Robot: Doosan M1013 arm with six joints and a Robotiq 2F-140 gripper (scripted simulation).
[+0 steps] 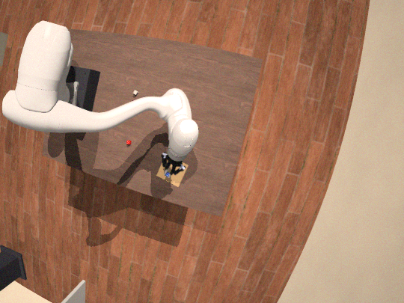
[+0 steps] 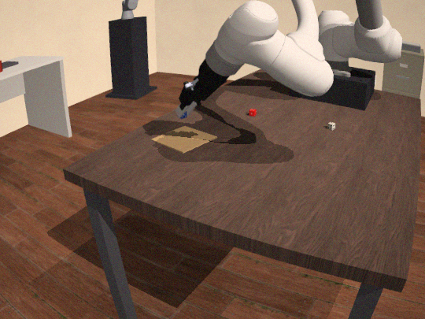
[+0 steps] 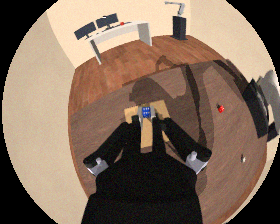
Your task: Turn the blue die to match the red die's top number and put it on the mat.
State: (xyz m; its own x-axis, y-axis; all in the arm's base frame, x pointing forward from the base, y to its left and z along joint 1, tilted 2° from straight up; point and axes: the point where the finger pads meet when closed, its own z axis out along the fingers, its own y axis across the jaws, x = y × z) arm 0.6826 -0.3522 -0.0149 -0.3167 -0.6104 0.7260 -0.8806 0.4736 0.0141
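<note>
My gripper is now 30 mm above the blue die, 20 mm to the left of it and 10 mm past it. From my hand the other things lie so: white die: 400 mm to the left, 260 mm behind, 100 mm below; then tan mat: 100 mm below, 20 mm to the right, 10 mm behind; then red die: 280 mm behind, 110 mm to the left, 100 mm below.
</note>
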